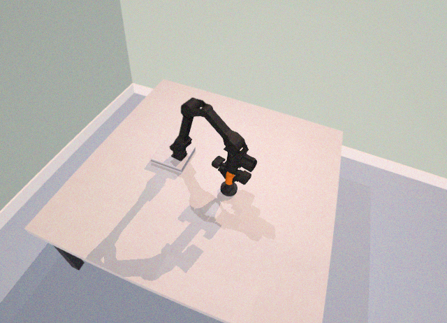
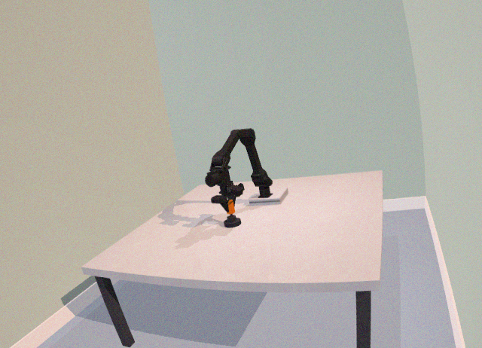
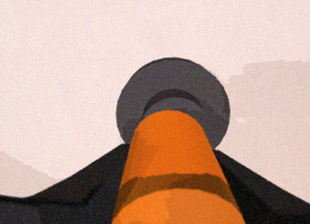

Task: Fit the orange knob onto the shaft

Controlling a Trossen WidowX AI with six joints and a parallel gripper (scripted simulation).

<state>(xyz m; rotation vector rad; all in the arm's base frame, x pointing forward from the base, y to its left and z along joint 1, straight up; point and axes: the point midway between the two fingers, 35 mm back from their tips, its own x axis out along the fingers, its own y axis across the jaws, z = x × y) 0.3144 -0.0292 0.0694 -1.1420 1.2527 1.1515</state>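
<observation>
Now: gripper tip 40 mm above the round pedestal. Round my gripper tip: orange knob 20 mm above.
</observation>
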